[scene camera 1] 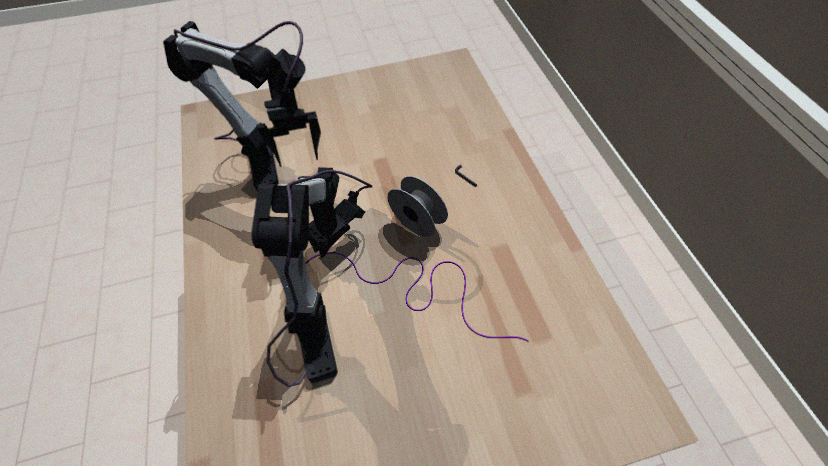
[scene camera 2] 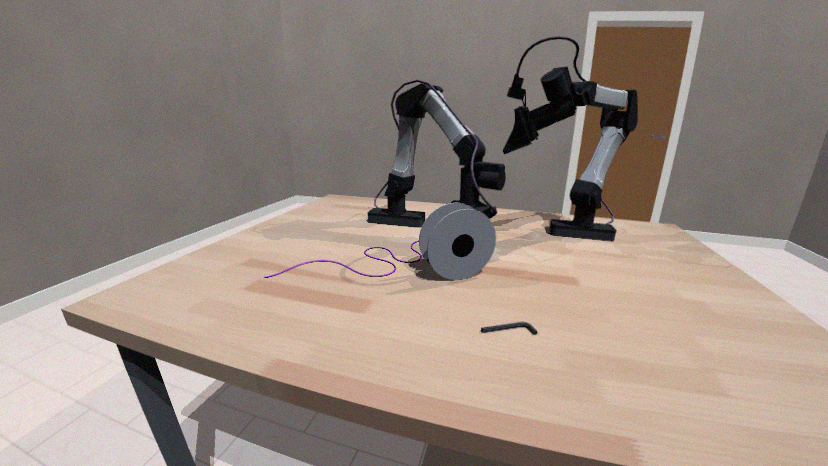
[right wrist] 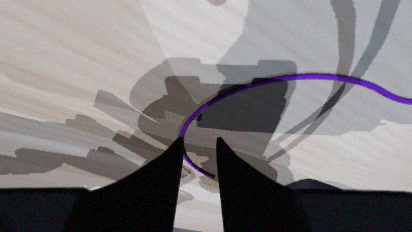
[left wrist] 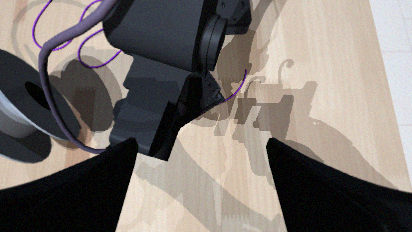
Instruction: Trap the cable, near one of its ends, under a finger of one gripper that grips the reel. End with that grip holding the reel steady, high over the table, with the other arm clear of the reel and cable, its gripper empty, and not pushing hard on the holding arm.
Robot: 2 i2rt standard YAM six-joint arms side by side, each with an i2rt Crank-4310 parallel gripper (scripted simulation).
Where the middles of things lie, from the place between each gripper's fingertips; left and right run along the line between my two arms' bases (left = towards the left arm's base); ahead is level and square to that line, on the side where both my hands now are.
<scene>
The grey reel (scene camera 2: 458, 241) is 300 mm ahead of my right hand (scene camera 1: 319, 254) and 60 mm above it.
Right now my left hand (scene camera 2: 504, 150) is 270 mm short of the grey reel, 190 mm above it and 110 mm to the left of it.
</scene>
